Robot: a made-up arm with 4 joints.
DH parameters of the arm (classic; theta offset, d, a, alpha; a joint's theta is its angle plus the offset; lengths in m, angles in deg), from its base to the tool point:
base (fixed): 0 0.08 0 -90
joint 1: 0 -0.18 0.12 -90
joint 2: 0 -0.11 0.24 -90
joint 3: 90 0.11 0.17 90
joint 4: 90 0.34 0.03 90
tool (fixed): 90 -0.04 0 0
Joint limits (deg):
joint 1: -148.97..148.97
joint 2: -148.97..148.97
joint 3: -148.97..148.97
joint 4: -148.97..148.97
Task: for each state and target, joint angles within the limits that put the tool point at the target. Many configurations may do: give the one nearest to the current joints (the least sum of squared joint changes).
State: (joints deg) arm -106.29 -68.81 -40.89 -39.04
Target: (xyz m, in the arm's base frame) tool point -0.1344 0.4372 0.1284
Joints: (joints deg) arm -144.41 -102.20 -33.13 -11.73
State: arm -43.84 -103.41 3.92 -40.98
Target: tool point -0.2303 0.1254 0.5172
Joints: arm -39.31 -125.15 61.76 -38.95
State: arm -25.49 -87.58 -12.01 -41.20
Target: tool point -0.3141 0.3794 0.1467
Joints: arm -70.83 -121.93 6.16 -56.70
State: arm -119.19 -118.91 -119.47 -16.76
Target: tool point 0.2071 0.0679 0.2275
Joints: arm -121.54 -143.76 -112.53 1.01
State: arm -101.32 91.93 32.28 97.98
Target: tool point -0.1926 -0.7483 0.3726
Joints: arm -73.84 72.61 2.12 95.44
